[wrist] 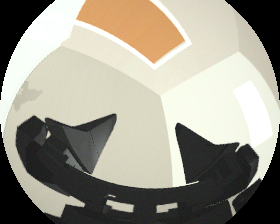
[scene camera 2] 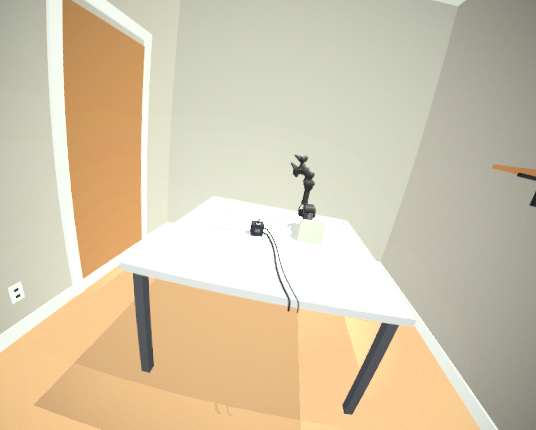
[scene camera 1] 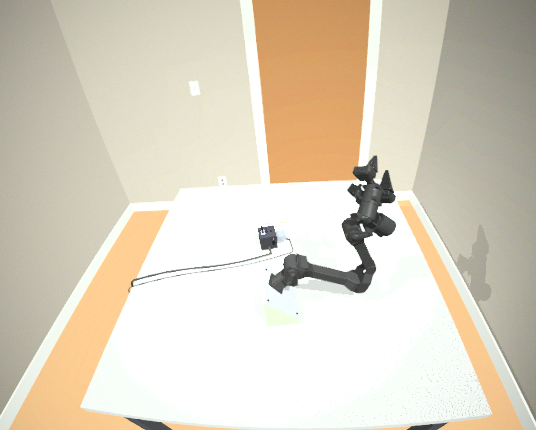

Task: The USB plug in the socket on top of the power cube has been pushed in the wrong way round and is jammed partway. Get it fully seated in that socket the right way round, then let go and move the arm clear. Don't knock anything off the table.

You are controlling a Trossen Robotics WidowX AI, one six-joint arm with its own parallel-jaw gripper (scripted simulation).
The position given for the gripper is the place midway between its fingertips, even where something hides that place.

The gripper (scene camera 1: 381, 163) is open and holds nothing. Further things: a dark power cube (scene camera 1: 268, 241).
The gripper also shows in the wrist view (wrist: 147, 121).
